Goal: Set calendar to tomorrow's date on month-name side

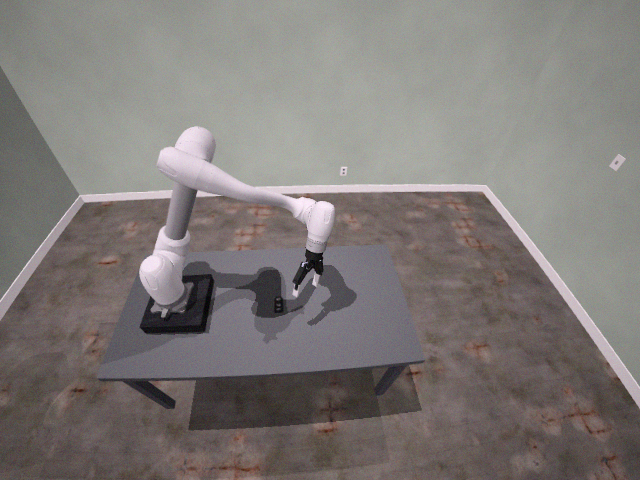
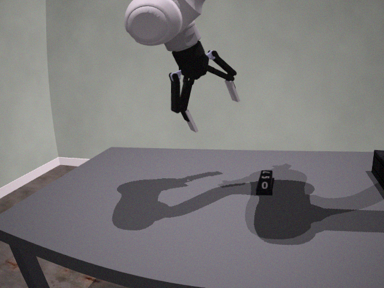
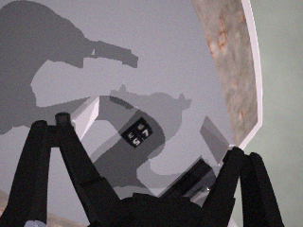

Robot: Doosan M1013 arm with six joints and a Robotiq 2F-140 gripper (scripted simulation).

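Now: the black number cube 140 mm behind my hand, 10 mm to the left of it and 170 mm below it. The rest, counted from my hand: tray (140 mm behind, 30 mm to the left, 190 mm below).
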